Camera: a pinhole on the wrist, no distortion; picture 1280 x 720 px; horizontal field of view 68.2 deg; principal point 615.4 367.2 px. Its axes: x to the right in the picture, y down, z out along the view. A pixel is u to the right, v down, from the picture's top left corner.
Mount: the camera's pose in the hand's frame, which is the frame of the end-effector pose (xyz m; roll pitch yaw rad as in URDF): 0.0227 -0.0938 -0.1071 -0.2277 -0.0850 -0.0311
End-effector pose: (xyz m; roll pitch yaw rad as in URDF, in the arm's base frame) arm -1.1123 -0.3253 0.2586 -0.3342 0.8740 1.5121
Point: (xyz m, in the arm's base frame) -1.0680 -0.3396 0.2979
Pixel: 201 505
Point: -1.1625 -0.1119 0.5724
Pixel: 438 210
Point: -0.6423 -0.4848 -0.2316
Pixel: behind the camera
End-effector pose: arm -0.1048 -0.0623 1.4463 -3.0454 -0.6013 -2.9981
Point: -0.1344 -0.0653 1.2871
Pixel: 379 519
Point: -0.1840 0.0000 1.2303
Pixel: 440 650
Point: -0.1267 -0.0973 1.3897
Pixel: 512 502
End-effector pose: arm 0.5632 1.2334 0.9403 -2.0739 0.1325 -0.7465
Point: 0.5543 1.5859 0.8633
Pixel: 90 290
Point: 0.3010 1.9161 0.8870
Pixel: outside the picture
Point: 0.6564 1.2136 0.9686
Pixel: 1079 428
